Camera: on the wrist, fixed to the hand. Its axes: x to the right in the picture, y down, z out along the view.
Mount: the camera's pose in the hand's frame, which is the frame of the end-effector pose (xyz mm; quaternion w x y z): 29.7 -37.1 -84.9 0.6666 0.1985 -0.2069 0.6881
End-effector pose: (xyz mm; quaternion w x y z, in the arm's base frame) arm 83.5 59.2 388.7 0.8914 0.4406 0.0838 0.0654
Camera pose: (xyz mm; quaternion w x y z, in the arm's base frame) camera 96.5 108.2 305.7 0.4791 0.5418 -0.4188 0.5492
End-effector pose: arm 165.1 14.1 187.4 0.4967 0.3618 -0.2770 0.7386
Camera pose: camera 170.5 108.3 163.7 0.3063 -0.3020 0.3898 -0.8143
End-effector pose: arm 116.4 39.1 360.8 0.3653 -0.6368 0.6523 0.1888
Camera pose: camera 134.6 -46.2 403.8 0.3749 0.1359 0.8348 0.3795
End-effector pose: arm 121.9 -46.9 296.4 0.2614 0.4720 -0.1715 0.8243
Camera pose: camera 73.0 35.9 281.4 0.5221 -0.4191 0.3296 -0.6657
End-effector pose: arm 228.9 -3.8 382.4 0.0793 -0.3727 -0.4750 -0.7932
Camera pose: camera 146.2 -46.1 353.4 0.5744 -0.7236 -0.2340 -0.3028
